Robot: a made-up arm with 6 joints. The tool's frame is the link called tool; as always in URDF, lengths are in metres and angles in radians.
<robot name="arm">
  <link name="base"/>
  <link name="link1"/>
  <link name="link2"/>
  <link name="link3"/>
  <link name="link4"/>
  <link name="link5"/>
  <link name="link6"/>
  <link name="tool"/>
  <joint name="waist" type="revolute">
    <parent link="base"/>
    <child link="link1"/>
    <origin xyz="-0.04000 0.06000 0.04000" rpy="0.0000 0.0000 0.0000"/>
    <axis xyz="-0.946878 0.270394 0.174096"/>
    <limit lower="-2.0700" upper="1.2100" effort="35" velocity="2.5"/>
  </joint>
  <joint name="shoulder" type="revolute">
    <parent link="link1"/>
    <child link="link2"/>
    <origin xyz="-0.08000 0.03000 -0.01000" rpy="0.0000 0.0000 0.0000"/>
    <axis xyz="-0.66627 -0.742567 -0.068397"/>
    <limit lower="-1.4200" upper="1.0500" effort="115" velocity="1.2"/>
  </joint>
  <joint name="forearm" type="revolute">
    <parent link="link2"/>
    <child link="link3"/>
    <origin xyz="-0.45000 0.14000 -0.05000" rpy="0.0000 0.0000 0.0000"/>
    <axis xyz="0 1 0"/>
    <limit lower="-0.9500" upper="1.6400" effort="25" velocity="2.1"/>
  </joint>
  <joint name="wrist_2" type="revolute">
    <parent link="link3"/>
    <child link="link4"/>
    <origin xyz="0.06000 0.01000 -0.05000" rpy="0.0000 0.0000 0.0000"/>
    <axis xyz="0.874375 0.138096 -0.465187"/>
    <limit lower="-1.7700" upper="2.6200" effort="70" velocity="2.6"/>
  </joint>
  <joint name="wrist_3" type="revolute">
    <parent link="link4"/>
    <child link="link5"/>
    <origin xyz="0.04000 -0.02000 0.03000" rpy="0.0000 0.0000 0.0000"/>
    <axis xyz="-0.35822 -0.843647 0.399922"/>
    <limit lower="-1.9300" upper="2.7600" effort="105" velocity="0.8"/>
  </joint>
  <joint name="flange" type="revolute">
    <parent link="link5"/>
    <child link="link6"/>
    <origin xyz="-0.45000 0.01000 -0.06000" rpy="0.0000 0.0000 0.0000"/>
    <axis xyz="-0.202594 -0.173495 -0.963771"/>
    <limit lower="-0.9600" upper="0.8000" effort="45" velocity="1.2"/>
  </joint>
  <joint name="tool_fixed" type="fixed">
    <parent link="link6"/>
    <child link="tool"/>
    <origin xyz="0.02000 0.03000 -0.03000" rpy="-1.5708 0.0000 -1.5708"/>
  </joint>
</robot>
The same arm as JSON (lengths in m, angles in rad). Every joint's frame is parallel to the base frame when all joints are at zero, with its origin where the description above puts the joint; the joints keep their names.
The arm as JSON. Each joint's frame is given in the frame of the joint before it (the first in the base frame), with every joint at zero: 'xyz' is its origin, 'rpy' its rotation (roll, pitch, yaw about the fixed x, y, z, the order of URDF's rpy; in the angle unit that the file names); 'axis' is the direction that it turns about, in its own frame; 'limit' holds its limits. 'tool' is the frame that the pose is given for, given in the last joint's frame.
{"units": {"length": "m", "angle": "rad"}, "joints": [
  {"name": "waist", "type": "revolute", "origin": {"xyz": [-0.04, 0.06, 0.04], "rpy": [0.0, 0.0, 0.0]}, "axis": [-0.946878, 0.270394, 0.174096], "limit": {"lower": -2.07, "upper": 1.21}},
  {"name": "shoulder", "type": "revolute", "origin": {"xyz": [-0.08, 0.03, -0.01], "rpy": [0.0, 0.0, 0.0]}, "axis": [-0.66627, -0.742567, -0.068397], "limit": {"lower": -1.42, "upper": 1.05}},
  {"name": "forearm", "type": "revolute", "origin": {"xyz": [-0.45, 0.14, -0.05], "rpy": [0.0, 0.0, 0.0]}, "axis": [0.0, 1.0, 0.0], "limit": {"lower": -0.95, "upper": 1.64}},
  {"name": "wrist_2", "type": "revolute", "origin": {"xyz": [0.06, 0.01, -0.05], "rpy": [0.0, 0.0, 0.0]}, "axis": [0.874375, 0.138096, -0.465187], "limit": {"lower": -1.77, "upper": 2.62}},
  {"name": "wrist_3", "type": "revolute", "origin": {"xyz": [0.04, -0.02, 0.03], "rpy": [0.0, 0.0, 0.0]}, "axis": [-0.35822, -0.843647, 0.399922], "limit": {"lower": -1.93, "upper": 2.76}},
  {"name": "flange", "type": "revolute", "origin": {"xyz": [-0.45, 0.01, -0.06], "rpy": [0.0, 0.0, 0.0]}, "axis": [-0.202594, -0.173495, -0.963771], "limit": {"lower": -0.96, "upper": 0.8}}
], "tool": {"origin": {"xyz": [0.02, 0.03, -0.03], "rpy": [-1.5708, 0.0, -1.5708]}}}

